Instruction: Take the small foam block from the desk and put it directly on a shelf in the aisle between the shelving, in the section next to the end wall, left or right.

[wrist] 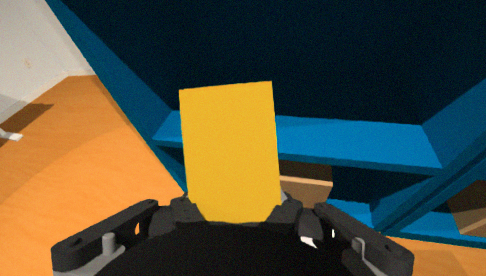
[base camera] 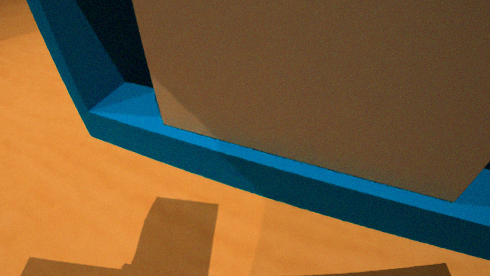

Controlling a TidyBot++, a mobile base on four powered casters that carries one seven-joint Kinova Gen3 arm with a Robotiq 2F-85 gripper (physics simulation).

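Places are measured from the arm's base along level axes (x ahead, y left, z up), in metres.
Where they show: gripper, fingertip midpoint: (wrist: 237, 196).
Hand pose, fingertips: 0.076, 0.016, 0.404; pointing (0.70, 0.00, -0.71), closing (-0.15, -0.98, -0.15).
Observation:
Things, the pixels of their top centre, and the offset from my fingertips, as dx, dy, dz. "spot": a spot on its surface instead. Level surfaces: height alone.
- small foam block, middle of its top: (wrist: 218, 98) +0.015, -0.005, +0.093
- large brown box, surface spot: (base camera: 310, 90) spot: +0.273, -0.080, -0.608
- orange floor, its level: dz -0.801
The small foam block (wrist: 231, 150) is a yellow slab that stands up from between the fingers in the wrist view. My gripper (wrist: 237, 196) is shut on it, with one finger on each side. Behind the block is the blue shelving (base camera: 210, 150) (wrist: 350, 140). In the wrist view a blue shelf board crosses behind the block, with a dark open compartment above it. The block appears in front of this compartment's left part; I cannot tell how far it is from the board. The gripper and the block do not show in the base view.
A large brown box (base camera: 310, 90) stands on the low shelf in the base view. Smaller brown boxes (wrist: 307, 192) (wrist: 470, 207) stand on lower shelves in the wrist view. A pale wall (wrist: 35, 45) meets the orange floor (base camera: 50, 175) (wrist: 75, 150) at upper left. Shadows fall on the floor.

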